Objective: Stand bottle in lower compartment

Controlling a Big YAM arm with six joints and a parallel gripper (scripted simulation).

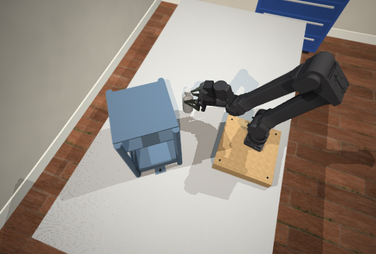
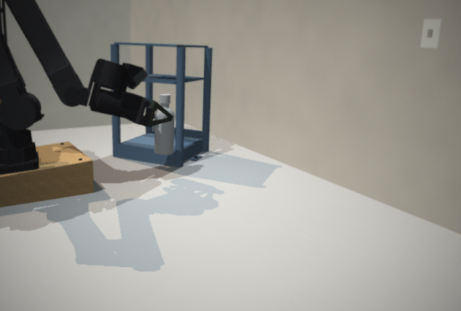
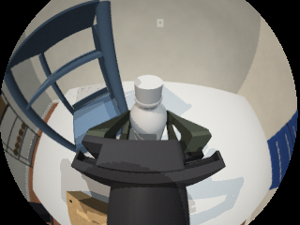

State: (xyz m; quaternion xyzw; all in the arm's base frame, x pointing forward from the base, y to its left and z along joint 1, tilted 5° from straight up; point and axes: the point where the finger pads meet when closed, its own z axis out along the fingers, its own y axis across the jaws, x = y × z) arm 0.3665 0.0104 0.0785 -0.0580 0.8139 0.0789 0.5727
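Now: the blue shelving unit 6 cm ahead of my hand, 24 cm to the left of it and 1 cm above it. Also, from my hand: grey bottle right at my hand.
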